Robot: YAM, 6 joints.
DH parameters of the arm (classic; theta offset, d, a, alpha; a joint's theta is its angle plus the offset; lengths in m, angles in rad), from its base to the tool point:
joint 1: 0 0.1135 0.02 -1.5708
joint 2: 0 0 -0.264 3.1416
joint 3: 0.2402 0 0.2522 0
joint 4: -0.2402 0 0.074 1.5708
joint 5: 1.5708 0 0 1.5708
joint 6: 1.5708 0.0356 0 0
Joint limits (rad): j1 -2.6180..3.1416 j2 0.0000..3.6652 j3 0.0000..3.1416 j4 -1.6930..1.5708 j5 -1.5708..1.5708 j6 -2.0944..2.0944
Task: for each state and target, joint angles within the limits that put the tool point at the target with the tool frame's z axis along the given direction. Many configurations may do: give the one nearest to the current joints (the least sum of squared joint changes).
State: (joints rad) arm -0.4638 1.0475 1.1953 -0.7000 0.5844 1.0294
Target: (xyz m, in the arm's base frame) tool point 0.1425 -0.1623 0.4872 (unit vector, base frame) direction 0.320 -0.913 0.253
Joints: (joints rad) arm -0.7804 1.0512 1.2839 0.0504 0.4375 1.0294
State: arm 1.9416 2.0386 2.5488 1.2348 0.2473 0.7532
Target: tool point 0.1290 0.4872 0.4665 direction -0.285 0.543 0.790
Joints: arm 1.2817 2.3908 2.4738 0.9804 -0.4422 0.7532
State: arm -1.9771 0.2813 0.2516 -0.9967 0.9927 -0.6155
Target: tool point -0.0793 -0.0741 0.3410 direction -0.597 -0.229 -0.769
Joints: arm -2.2926 0.7626 1.0736 -1.2470 0.3013 -0.6155
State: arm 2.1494 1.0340 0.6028 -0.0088 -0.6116 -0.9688
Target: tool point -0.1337 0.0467 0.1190 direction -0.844 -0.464 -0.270
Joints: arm 2.5940 0.9298 0.0016 0.4149 -0.9888 -0.9688
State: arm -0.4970 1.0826 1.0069 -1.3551 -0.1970 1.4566
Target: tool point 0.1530 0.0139 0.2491 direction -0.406 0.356 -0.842
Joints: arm 0.0073 1.2952 0.9687 -1.6911 -0.3671 1.4566
